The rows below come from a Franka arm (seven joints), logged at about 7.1 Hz.
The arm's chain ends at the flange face. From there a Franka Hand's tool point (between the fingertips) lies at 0.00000 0.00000 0.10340 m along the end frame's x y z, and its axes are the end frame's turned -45 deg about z.
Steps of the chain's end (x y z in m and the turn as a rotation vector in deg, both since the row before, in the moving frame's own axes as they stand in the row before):
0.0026, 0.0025, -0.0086, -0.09, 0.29, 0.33
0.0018, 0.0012, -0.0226, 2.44, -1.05, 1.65
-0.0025, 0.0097, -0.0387, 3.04, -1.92, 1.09
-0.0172, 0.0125, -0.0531, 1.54, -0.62, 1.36
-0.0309, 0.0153, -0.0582, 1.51, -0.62, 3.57
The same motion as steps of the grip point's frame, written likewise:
0.0003, 0.0041, -0.0086, -0.27, 0.14, 0.33
0.0023, -0.0023, -0.0227, 2.47, 0.98, 1.65
-0.0071, -0.0012, -0.0389, 3.51, 0.79, 1.09
-0.0198, -0.0061, -0.0531, 1.53, 0.65, 1.36
-0.0314, -0.0137, -0.0582, 1.51, 0.63, 3.57

